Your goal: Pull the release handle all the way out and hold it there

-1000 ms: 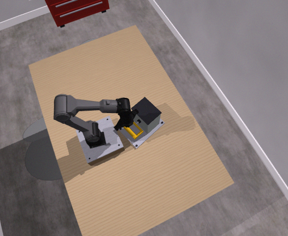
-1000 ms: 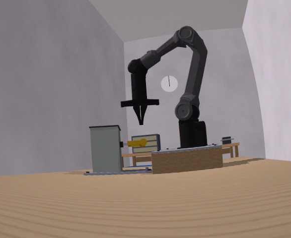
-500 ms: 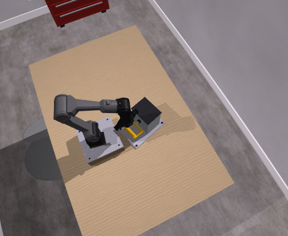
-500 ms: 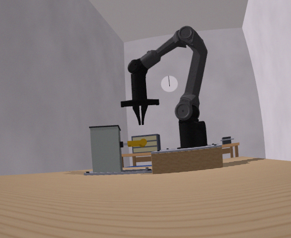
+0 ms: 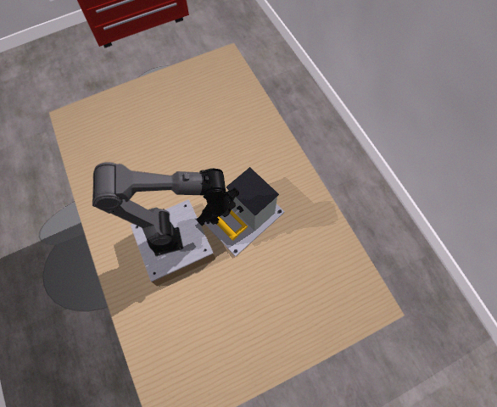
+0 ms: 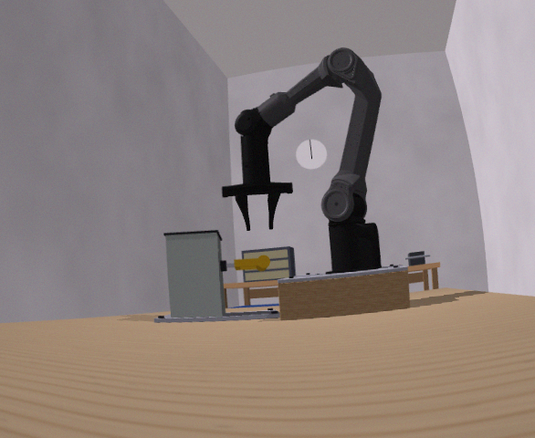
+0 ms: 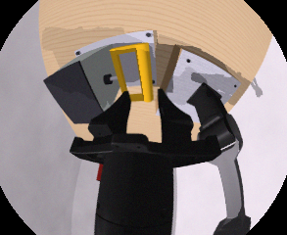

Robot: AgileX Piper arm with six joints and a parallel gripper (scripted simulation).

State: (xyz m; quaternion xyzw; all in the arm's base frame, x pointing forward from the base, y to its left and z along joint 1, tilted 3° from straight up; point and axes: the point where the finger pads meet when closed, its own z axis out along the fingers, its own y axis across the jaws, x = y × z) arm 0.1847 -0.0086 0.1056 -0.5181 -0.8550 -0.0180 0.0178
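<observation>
Right now the release handle is 50 mm ahead of my hand, 20 mm to the left of it and 80 mm below it. From my hand the other things lie so: grey baseplate 80 mm ahead, 40 mm to the left, 180 mm below.
</observation>
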